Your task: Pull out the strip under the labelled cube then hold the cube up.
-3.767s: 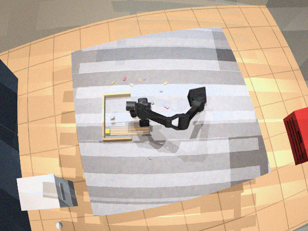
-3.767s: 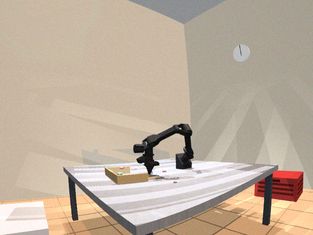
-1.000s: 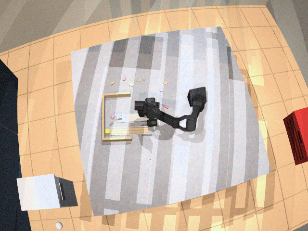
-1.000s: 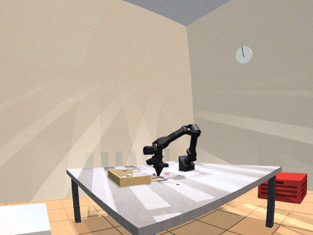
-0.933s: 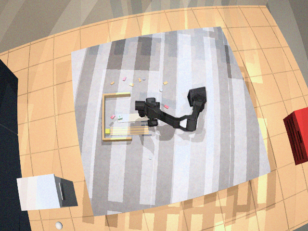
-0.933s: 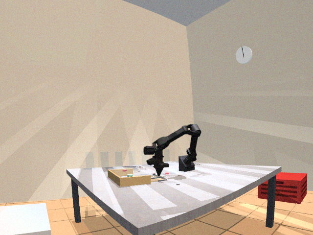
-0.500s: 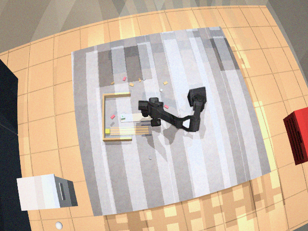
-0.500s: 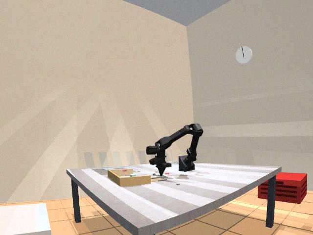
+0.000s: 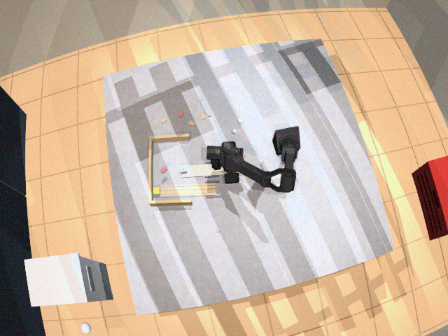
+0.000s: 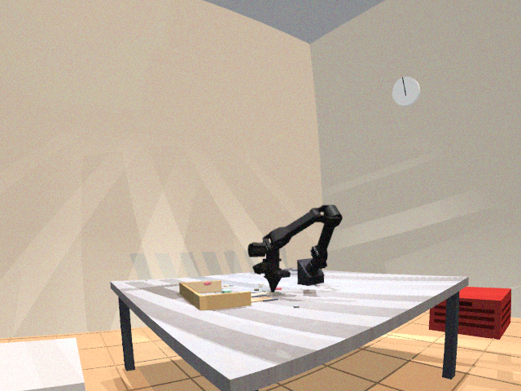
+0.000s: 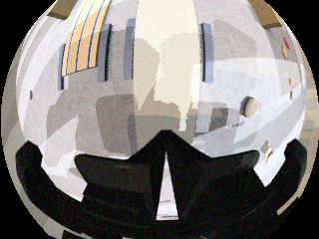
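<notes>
Now: the pale strip 100 mm ahead of my gripper tip and 10 mm to the right of it. Round my gripper tip: labelled cube 210 mm ahead, 40 mm to the right, 20 mm above.
</notes>
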